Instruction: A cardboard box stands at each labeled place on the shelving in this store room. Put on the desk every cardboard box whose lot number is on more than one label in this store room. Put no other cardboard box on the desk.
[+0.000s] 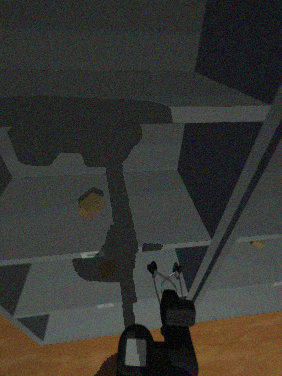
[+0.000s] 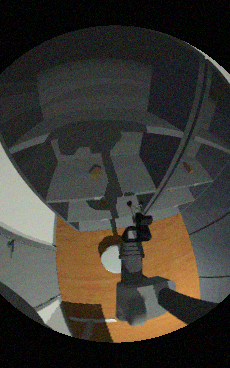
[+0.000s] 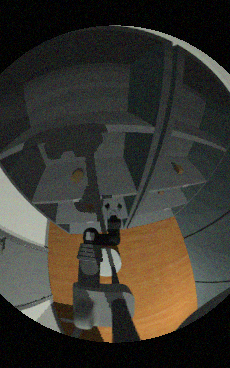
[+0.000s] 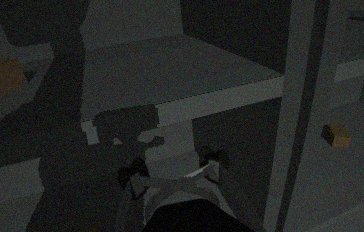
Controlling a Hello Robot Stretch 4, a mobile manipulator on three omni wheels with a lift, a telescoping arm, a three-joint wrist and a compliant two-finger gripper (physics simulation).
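Frame: origin at the robot's base, x left, y ahead, z down, level; millimetres.
Where they show: gripper, fingertip midpoint: [image 1: 164, 264] [image 2: 134, 201] [image 3: 112, 203] [image 4: 173, 164]; robot's base, link origin: [image 2: 116, 257] [image 3: 105, 260].
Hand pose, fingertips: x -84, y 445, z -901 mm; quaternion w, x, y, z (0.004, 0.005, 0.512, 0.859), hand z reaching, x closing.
Each offset is from my fingertips to the top centre of the thing. "*": to the spot under its first point. Level surfaces: height alone.
A cardboard box @(dx +291, dy +183, dz -112 mm) [image 1: 91, 205] [image 2: 95, 172] [image 3: 77, 175] [image 4: 11, 77] stands on the middle shelf of the left bay. A second box @(dx +261, dy +161, dz +345 mm) [image 1: 107, 269] [image 2: 103, 203] [image 3: 87, 207] is on the shelf below, in shadow. In the right bay, a box @(dx -660, dy +337, dz -112 mm) [image 2: 188, 167] [image 3: 178, 169] stands on the middle shelf and another box @(dx -658, dy +408, dz +345 mm) [image 1: 257, 244] [image 2: 171, 190] [image 3: 161, 192] [image 4: 339, 136] on the lower one. White labels @(* dx +250, dy -6, dz -42 mm) [image 1: 91, 255] @(* dx +241, dy -4, dz +408 mm) [image 1: 106, 305] @(* dx -674, dy +148, dz +414 mm) [image 1: 278, 284] on the shelf edges are unreadable. My gripper [image 1: 164, 269] [image 2: 135, 205] [image 3: 113, 206] [image 4: 173, 164] is open and empty in front of the shelving, right of the left-bay boxes. The desk does not show.
An upright divider [image 1: 231, 205] [image 2: 194, 120] [image 4: 294, 100] between the bays stands close to the right of the gripper. The arm's shadow falls across the left bay. The wooden floor @(dz +928 mm) [image 1: 235, 330] [image 2: 175, 255] [image 3: 160, 275] lies in front of the shelving.
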